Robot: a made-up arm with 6 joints. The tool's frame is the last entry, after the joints.
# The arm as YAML. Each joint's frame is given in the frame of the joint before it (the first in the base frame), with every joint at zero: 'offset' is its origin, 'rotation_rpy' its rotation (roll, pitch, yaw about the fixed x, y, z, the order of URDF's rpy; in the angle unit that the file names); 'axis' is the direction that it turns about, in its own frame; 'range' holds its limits. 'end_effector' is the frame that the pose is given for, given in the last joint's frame.
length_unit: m
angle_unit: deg
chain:
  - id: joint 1
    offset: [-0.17, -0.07, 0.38]
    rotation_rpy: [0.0, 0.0, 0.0]
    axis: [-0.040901, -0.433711, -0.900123]
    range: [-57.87, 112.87]
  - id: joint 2
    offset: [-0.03, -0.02, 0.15]
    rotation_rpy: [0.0, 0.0, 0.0]
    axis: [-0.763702, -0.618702, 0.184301]
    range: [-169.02, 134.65]
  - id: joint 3
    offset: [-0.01, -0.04, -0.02]
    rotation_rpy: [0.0, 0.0, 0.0]
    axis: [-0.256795, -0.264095, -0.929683]
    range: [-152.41, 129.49]
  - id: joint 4
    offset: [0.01, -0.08, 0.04]
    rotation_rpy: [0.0, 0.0, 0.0]
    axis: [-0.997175, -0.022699, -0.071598]
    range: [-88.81, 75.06]
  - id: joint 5
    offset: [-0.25, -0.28, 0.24]
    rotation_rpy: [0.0, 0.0, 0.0]
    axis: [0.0, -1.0, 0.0]
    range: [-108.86, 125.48]
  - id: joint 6
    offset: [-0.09, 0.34, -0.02]
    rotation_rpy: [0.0, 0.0, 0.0]
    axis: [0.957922, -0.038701, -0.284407]
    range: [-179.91, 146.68]
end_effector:
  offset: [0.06, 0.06, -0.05]
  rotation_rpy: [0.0, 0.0, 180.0]
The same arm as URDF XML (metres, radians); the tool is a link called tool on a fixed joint. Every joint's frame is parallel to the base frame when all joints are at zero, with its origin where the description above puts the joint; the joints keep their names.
<robot name="arm">
  <joint name="tool_joint" type="fixed">
    <parent link="link6"/>
    <child link="tool"/>
    <origin xyz="0.0600 0.0600 -0.0500" rpy="0.0000 0.0000 3.1416"/>
  </joint>
  <joint name="joint 6" type="revolute">
    <parent link="link5"/>
    <child link="link6"/>
    <origin xyz="-0.0900 0.3400 -0.0200" rpy="0.0000 0.0000 0.0000"/>
    <axis xyz="0.957922 -0.038701 -0.284407"/>
    <limit lower="-3.1400" upper="2.5600"/>
  </joint>
  <joint name="joint 5" type="revolute">
    <parent link="link4"/>
    <child link="link5"/>
    <origin xyz="-0.2500 -0.2800 0.2400" rpy="0.0000 0.0000 0.0000"/>
    <axis xyz="0 -1 0"/>
    <limit lower="-1.9000" upper="2.1900"/>
  </joint>
  <joint name="joint 4" type="revolute">
    <parent link="link3"/>
    <child link="link4"/>
    <origin xyz="0.0100 -0.0800 0.0400" rpy="0.0000 0.0000 0.0000"/>
    <axis xyz="-0.997175 -0.022699 -0.071598"/>
    <limit lower="-1.5500" upper="1.3100"/>
  </joint>
  <joint name="joint 3" type="revolute">
    <parent link="link2"/>
    <child link="link3"/>
    <origin xyz="-0.0100 -0.0400 -0.0200" rpy="0.0000 0.0000 0.0000"/>
    <axis xyz="-0.256795 -0.264095 -0.929683"/>
    <limit lower="-2.6601" upper="2.2600"/>
  </joint>
  <joint name="joint 2" type="revolute">
    <parent link="link1"/>
    <child link="link2"/>
    <origin xyz="-0.0300 -0.0200 0.1500" rpy="0.0000 0.0000 0.0000"/>
    <axis xyz="-0.763702 -0.618702 0.184301"/>
    <limit lower="-2.9500" upper="2.3501"/>
  </joint>
  <joint name="joint 1" type="revolute">
    <parent link="base"/>
    <child link="link1"/>
    <origin xyz="-0.1700 -0.0700 0.3800" rpy="0.0000 0.0000 0.0000"/>
    <axis xyz="-0.040901 -0.433711 -0.900123"/>
    <limit lower="-1.0100" upper="1.9700"/>
  </joint>
  <link name="base"/>
  <link name="link1"/>
  <link name="link2"/>
  <link name="link3"/>
  <link name="link4"/>
  <link name="link5"/>
  <link name="link6"/>
  <link name="tool"/>
</robot>

